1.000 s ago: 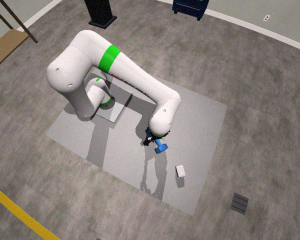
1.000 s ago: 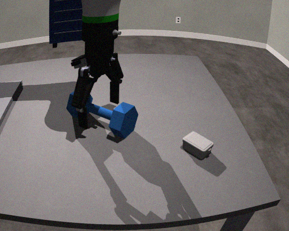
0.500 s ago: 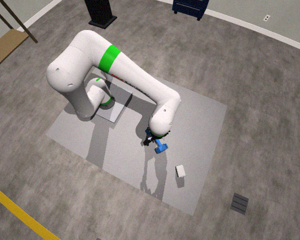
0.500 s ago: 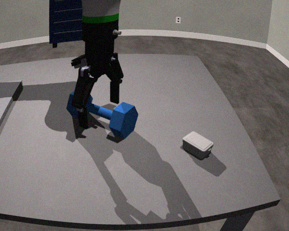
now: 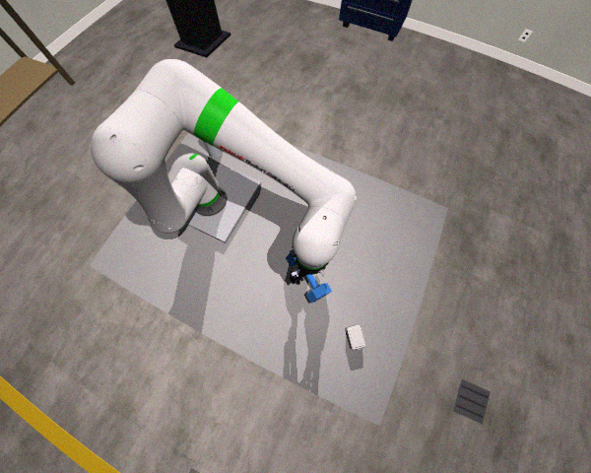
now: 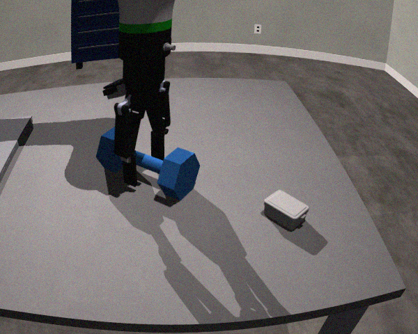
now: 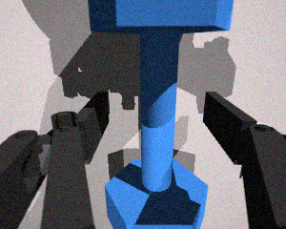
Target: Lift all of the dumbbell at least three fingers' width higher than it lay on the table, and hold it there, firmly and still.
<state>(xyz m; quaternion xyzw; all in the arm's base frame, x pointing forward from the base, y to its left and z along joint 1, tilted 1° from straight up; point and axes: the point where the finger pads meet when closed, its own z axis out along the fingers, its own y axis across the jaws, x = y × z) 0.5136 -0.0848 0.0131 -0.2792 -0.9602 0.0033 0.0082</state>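
My gripper is now right at the blue dumbbell. From my hand the other things lie so: small white box (250 mm ahead, 120 mm to the right, 20 mm below).
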